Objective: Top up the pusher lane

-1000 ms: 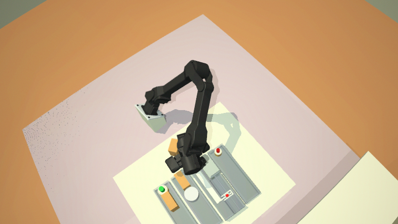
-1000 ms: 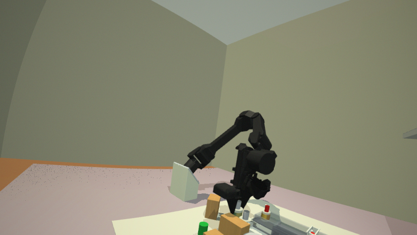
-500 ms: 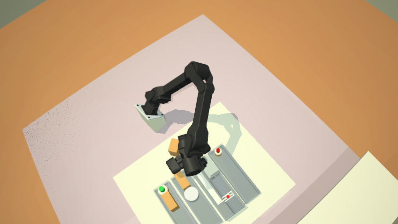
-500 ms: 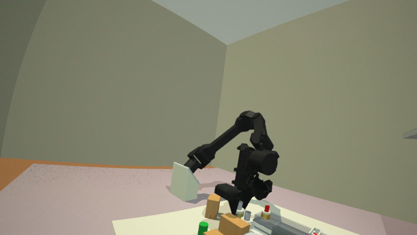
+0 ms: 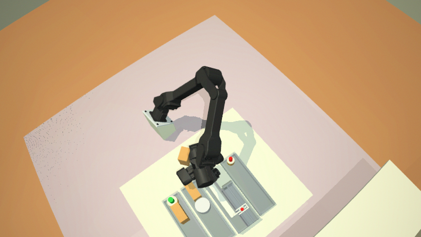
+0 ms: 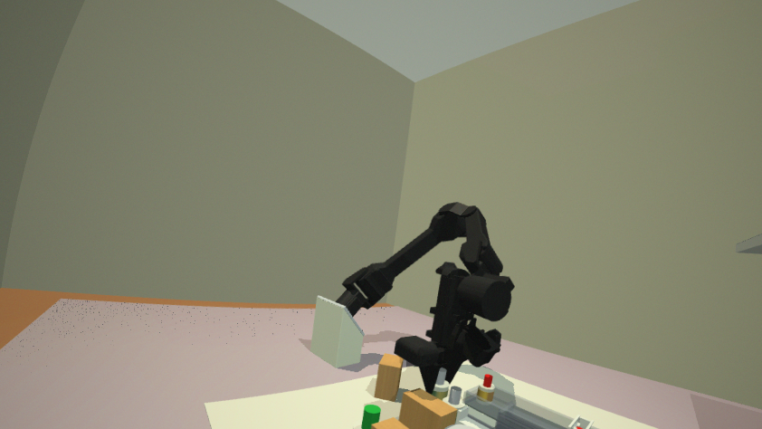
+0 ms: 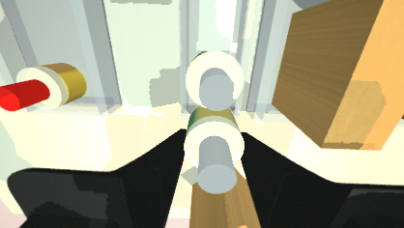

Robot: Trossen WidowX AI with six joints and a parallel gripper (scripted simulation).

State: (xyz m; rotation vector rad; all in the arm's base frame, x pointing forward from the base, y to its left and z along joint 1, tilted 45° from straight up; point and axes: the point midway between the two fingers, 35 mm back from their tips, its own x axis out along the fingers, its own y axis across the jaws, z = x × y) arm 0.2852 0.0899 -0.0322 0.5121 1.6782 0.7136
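The lane is 170 mm ahead of my gripper tip, 40 mm to the left of it and 30 mm below it. Also, from my gripper tip: red mark 220 mm ahead, 50 mm to the left, 20 mm above.
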